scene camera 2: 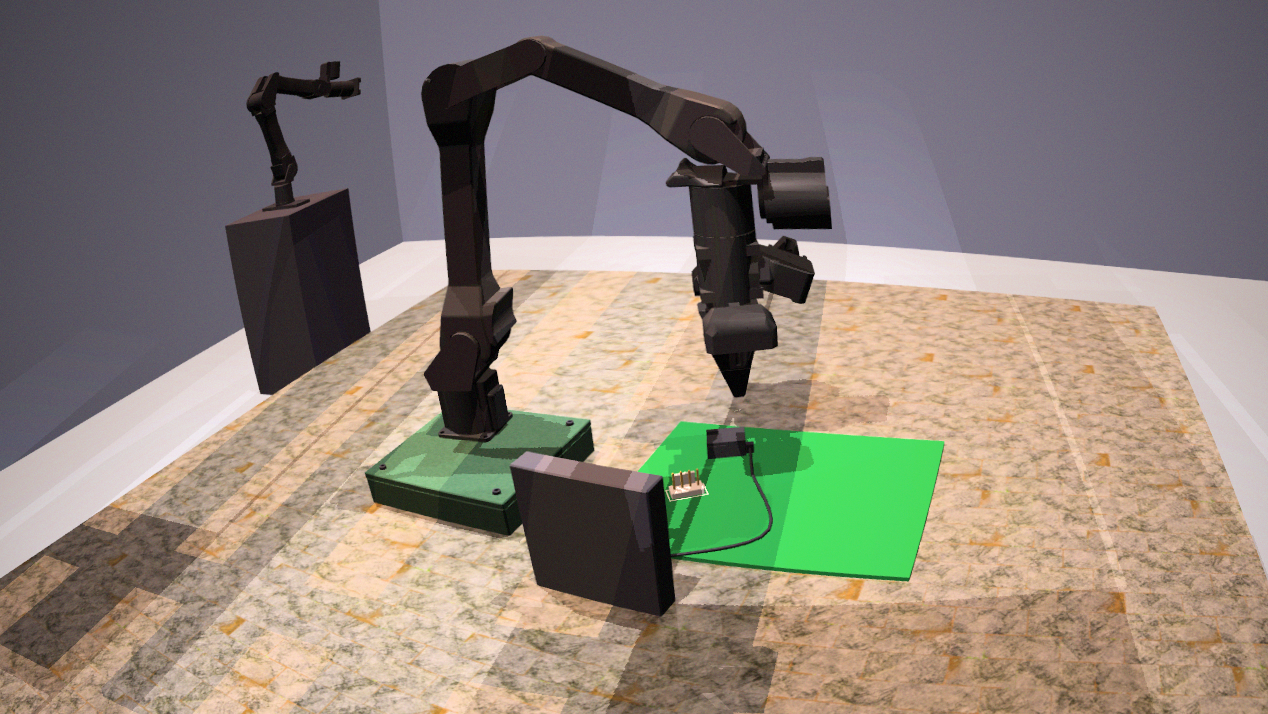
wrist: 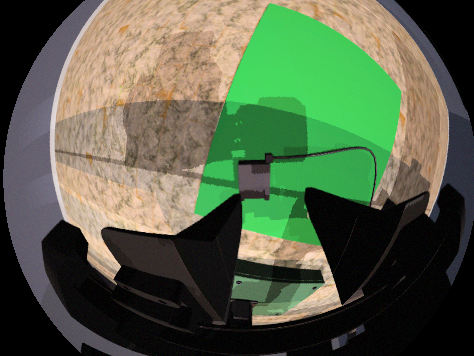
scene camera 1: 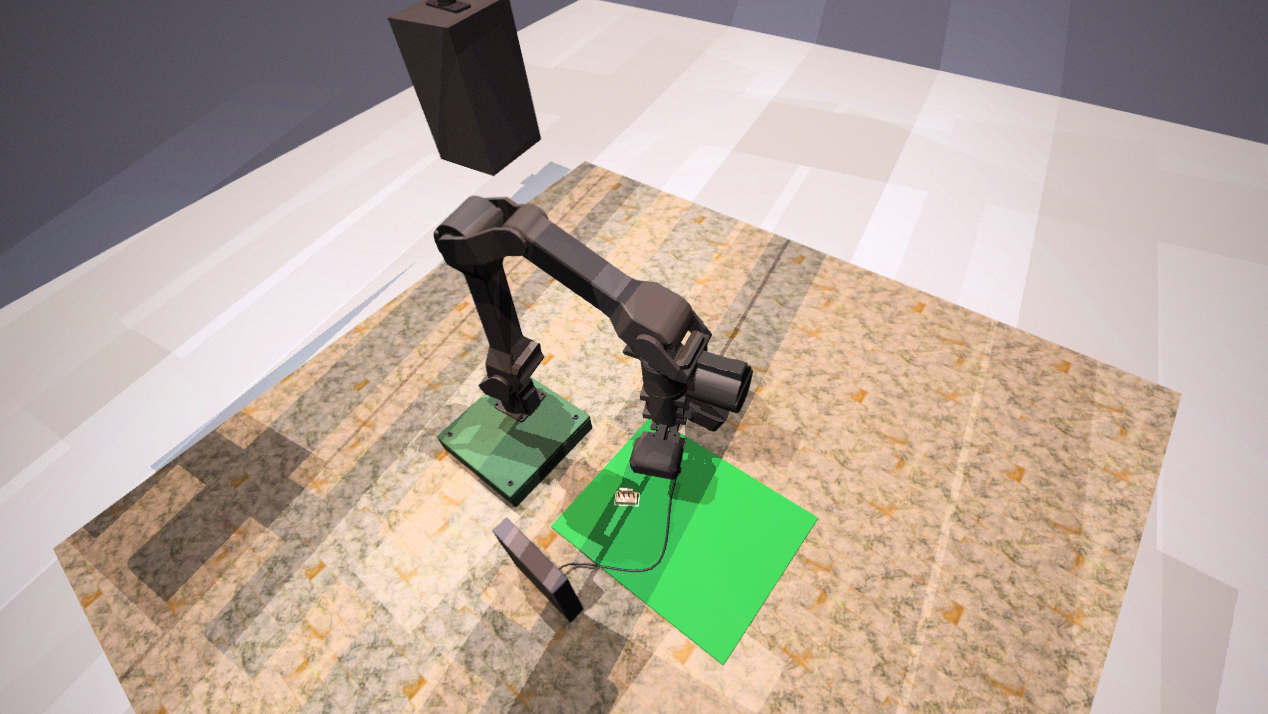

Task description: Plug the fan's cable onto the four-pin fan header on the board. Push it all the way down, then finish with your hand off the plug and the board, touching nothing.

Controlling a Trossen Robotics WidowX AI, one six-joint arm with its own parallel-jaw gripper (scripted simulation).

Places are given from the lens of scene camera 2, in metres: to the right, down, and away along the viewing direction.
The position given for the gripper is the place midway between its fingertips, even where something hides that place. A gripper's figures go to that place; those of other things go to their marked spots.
gripper (scene camera 2: 736, 386): 0.10, 0.03, 0.86
green board (scene camera 2: 856, 506): 0.20, 0.14, 0.77
